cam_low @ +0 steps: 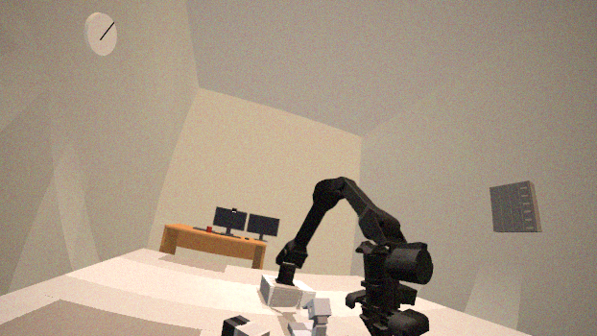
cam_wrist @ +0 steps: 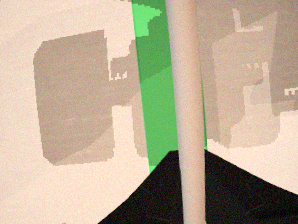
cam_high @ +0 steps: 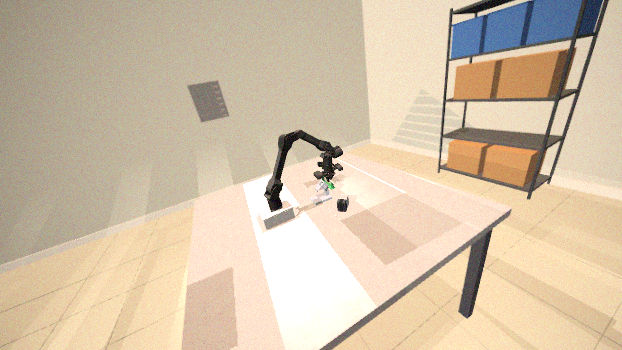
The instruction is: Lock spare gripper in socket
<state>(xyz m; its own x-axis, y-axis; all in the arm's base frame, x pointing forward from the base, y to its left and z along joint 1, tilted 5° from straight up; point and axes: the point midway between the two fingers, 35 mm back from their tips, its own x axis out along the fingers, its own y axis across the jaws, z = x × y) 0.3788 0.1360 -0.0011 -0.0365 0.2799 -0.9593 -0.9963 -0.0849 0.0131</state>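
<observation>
Right now my gripper tip is 2 cm to the right of the green part and 1 cm above it. Round my gripper tip: spare gripper 26 cm to the right, 4 cm behind; then mount 11 cm to the right, 10 cm behind, 2 cm above.
</observation>
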